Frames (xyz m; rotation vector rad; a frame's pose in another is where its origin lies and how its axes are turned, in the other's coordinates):
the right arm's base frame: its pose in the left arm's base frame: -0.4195 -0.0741 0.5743 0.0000 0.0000 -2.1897
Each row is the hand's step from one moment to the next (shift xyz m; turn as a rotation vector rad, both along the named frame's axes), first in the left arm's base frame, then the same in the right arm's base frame.
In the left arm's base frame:
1: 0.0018 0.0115 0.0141 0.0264 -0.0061 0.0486
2: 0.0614 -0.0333 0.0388 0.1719 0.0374 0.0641
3: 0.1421 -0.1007 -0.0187 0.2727 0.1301 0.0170
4: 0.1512 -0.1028 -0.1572 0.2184 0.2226 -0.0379
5: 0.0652 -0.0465 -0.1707 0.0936 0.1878 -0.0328
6: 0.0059 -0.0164 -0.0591 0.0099 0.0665 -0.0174
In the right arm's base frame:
1: -0.0104 -0.0052 0.0141 -0.0103 0.0250 0.0486
2: -0.0085 0.0693 0.0388 -0.1302 0.1183 0.0641
3: -0.0004 0.1742 -0.0187 -0.2642 0.1466 0.0170
4: -0.0040 0.1828 -0.1572 -0.3080 0.0488 -0.0379
5: 0.0000 0.0801 -0.1707 -0.2073 -0.0327 -0.0328
6: 0.0099 0.0143 -0.0591 -0.0599 -0.0305 -0.0174

